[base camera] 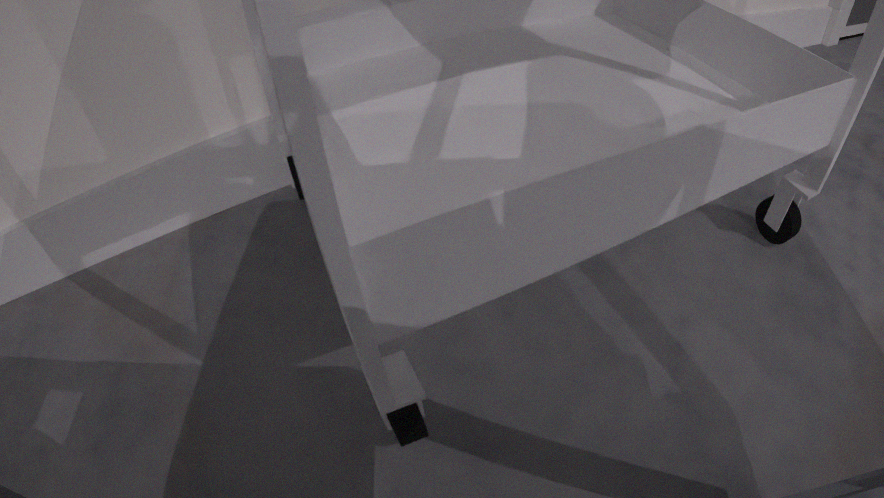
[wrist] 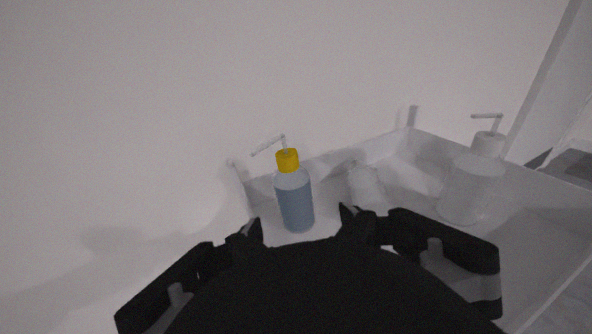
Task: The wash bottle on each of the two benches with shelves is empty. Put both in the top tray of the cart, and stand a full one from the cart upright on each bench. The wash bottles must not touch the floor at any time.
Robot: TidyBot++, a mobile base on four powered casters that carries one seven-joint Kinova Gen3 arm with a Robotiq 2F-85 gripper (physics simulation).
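Places are measured from the arm's base along level axes (x left, y back, z up), in metres.
Pixels of known places: gripper, fingertip midpoint: (wrist: pixel 300 220).
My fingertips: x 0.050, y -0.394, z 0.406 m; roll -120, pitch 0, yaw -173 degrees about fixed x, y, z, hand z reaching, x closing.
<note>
Behind a point stands the place of what it marks.
In the wrist view a full wash bottle (wrist: pixel 296 202) @[x 0.065, y -0.484, z 0.341 m] with blue liquid and a yellow cap stands upright in the cart's top tray (wrist: pixel 532 187) @[x -0.312, y -0.500, z 0.307 m], near its left end. A pale wash bottle (wrist: pixel 367 185) @[x -0.053, y -0.524, z 0.326 m] lies on its side in the tray, right of the blue one. A larger pale bottle (wrist: pixel 465 185) @[x -0.176, y -0.481, z 0.345 m] with a white cap and bent spout stands upright farther right. My gripper (wrist: pixel 300 220) @[x 0.050, y -0.394, z 0.406 m] is open and holds nothing. The blue bottle shows in line with the gap between its fingertips; how far beyond them it stands is hard to tell. The benches are not recognisable in these views.
In the base camera view the cart's lower tray (base camera: pixel 494 247) @[x -0.012, y -0.281, z -0.228 m] spans the middle. A cart leg (base camera: pixel 337 247) @[x 0.049, y -0.245, z -0.185 m] runs down to a near caster (base camera: pixel 407 423) @[x 0.044, y -0.252, z -0.356 m]. Another caster (base camera: pixel 778 220) @[x -0.328, y -0.422, z -0.362 m] is at the right. A pale wall (base camera: pixel 123 80) @[x 0.323, y -0.525, z -0.206 m] rises at the left, close to the cart.
</note>
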